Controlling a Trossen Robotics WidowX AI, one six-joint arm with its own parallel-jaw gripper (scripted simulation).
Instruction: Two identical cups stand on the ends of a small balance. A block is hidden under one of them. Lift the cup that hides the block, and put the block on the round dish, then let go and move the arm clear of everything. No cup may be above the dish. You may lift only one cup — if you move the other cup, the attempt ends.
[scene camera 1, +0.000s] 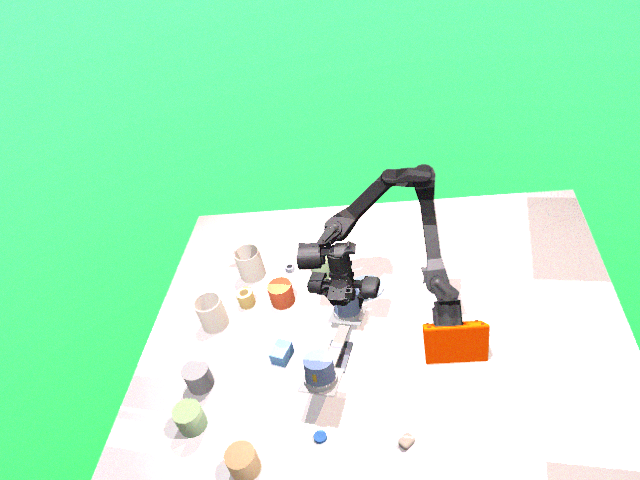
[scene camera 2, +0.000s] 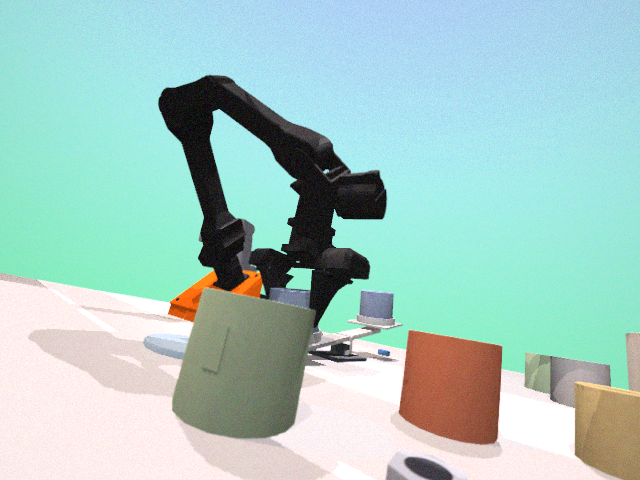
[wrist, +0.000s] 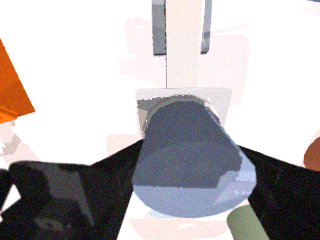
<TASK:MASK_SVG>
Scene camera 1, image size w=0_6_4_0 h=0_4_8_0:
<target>gripper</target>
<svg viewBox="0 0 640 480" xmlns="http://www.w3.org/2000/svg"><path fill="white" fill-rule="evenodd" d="M381 283L379 277L365 276L362 280L354 280L354 272L352 272L351 267L352 261L350 260L351 265L345 271L335 272L329 268L329 277L331 279L325 279L327 273L313 272L307 283L307 289L309 293L324 295L333 306L346 306L350 301L354 301L356 295L354 288L359 289L357 298L359 299L359 308L361 309L364 299L377 298Z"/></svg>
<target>orange cylinder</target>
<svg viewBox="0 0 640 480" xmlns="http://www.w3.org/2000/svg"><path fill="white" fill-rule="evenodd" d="M278 277L268 283L267 291L273 308L286 310L295 303L295 295L290 280L285 277Z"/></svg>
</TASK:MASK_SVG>
